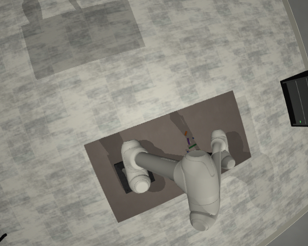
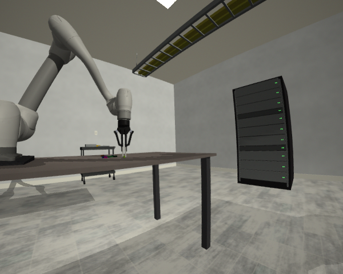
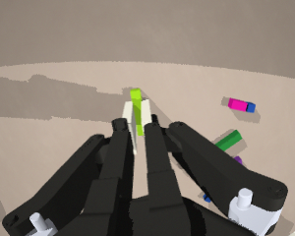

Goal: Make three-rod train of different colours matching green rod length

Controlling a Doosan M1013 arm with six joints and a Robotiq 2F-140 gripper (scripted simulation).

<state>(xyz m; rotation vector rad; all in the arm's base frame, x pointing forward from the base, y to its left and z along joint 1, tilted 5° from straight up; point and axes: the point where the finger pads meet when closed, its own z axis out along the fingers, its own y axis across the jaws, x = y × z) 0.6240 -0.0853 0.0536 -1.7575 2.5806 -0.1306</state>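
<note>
The magenta rod is 10 cm behind my hand, 5 cm to the left of it and 3 cm below it. Also, from my hand: lime rod: 3 cm below; then purple rod: 15 cm to the left, 7 cm behind, 3 cm below; then green rod: 9 cm to the left, 5 cm behind, 3 cm below.
</note>
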